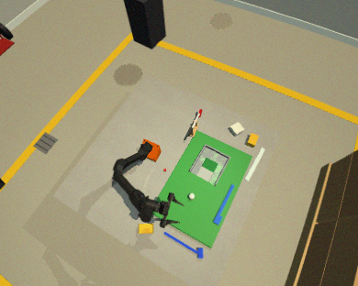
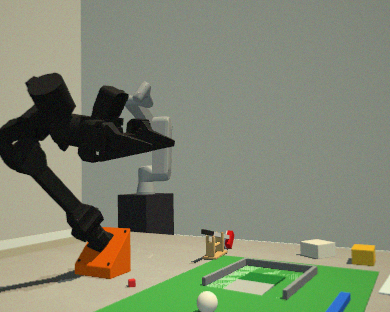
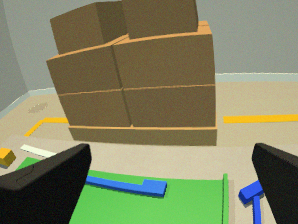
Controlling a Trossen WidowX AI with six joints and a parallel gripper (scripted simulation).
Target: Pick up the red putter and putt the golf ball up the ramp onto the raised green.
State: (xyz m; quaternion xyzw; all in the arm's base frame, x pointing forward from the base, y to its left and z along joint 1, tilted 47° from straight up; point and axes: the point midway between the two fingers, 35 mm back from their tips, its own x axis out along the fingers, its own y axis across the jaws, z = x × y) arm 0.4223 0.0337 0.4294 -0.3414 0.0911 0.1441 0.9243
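The small wooden stool lies 32 cm behind my gripper tip, 62 cm to the left of it and 29 cm below it. From my gripper tip the other things lie so: green mat (2 cm behind, 29 cm to the left, 33 cm below); white golf ball (4 cm behind, 16 cm to the left, 30 cm below); blue putter (10 cm ahead, 12 cm to the right, 32 cm below).
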